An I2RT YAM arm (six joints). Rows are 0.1 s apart.
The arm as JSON. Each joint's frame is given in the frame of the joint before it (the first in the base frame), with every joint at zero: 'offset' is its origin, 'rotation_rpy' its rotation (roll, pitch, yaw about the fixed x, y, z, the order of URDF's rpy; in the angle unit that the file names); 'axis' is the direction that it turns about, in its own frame. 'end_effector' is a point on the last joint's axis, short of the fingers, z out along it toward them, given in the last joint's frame.
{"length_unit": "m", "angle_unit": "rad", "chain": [
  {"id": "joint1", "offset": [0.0, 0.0, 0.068], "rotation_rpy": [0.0, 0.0, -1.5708], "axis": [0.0, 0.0, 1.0]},
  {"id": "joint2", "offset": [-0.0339, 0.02, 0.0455], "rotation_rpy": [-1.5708, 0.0, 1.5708], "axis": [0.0, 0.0, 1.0]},
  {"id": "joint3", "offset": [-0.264, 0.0, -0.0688], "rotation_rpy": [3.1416, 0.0, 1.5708], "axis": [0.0, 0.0, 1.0]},
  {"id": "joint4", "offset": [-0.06, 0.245, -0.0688], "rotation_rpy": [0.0, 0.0, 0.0], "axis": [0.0, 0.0, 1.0]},
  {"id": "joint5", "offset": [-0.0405, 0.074, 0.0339], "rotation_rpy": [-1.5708, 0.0, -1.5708], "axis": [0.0, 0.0, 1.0]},
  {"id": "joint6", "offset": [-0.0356, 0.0, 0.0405], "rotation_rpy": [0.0, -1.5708, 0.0], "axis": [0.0, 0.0, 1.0]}
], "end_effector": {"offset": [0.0, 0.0, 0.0], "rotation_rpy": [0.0, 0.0, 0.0]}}
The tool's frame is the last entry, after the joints.
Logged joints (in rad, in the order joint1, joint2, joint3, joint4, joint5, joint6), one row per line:
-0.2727, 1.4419, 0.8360, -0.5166, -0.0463, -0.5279
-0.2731, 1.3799, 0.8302, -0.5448, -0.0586, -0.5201
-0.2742, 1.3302, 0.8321, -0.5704, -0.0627, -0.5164
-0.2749, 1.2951, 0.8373, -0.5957, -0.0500, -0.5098
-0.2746, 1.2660, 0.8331, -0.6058, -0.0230, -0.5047
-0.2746, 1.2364, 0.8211, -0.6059, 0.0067, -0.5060
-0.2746, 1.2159, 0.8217, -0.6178, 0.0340, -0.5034
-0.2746, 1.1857, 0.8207, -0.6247, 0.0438, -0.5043
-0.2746, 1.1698, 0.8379, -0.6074, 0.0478, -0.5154
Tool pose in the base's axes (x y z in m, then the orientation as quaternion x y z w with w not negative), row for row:
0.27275, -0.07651, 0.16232, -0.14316, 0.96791, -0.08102, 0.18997
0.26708, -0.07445, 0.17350, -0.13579, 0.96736, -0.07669, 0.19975
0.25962, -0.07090, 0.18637, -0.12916, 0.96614, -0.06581, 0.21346
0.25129, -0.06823, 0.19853, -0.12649, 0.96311, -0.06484, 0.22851
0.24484, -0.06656, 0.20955, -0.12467, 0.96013, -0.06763, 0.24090
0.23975, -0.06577, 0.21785, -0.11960, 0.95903, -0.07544, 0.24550
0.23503, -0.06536, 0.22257, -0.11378, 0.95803, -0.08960, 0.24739
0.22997, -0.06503, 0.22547, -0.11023, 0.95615, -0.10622, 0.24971
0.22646, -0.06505, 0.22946, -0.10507, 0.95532, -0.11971, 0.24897
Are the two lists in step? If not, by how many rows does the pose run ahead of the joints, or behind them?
The pose runs 2 rows behind the joints: the pose in row i belongs to the joints in row i - 2.
